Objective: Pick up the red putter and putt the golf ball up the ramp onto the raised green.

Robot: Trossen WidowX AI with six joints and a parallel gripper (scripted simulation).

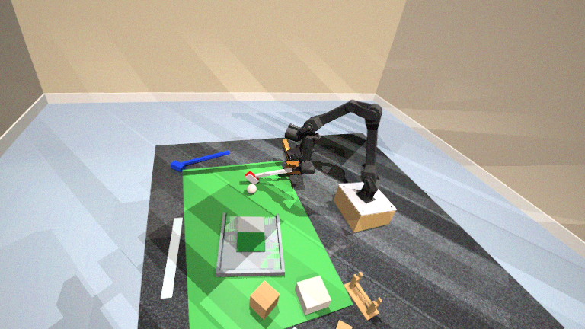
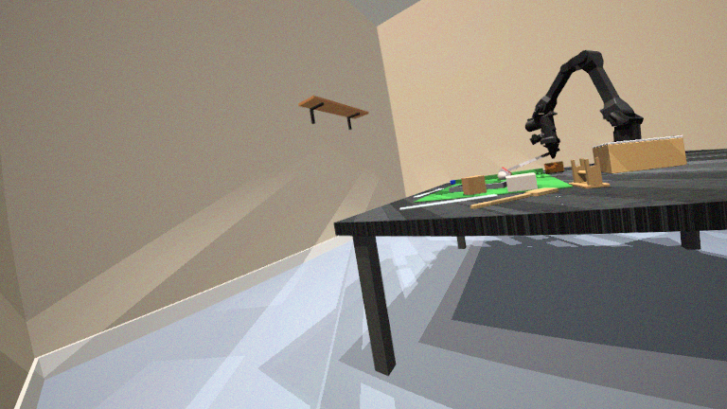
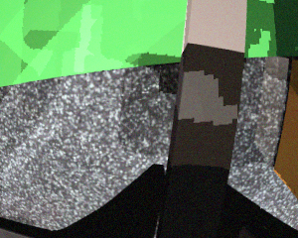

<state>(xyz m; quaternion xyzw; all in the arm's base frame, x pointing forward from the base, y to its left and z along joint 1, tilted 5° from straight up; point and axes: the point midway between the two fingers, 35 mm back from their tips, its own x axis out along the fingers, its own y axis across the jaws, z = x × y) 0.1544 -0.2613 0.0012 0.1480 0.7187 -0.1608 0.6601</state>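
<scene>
Right now my gripper tip is 11 cm short of the red putter, 5 cm to the left of it and 1 cm above it. Round my gripper tip: blue putter (37 cm ahead, 34 cm to the right, 6 cm below); then grey platform (35 cm ahead, 22 cm to the left, 7 cm below); then white golf ball (23 cm ahead, 5 cm below, 4 cm to the right).
</scene>
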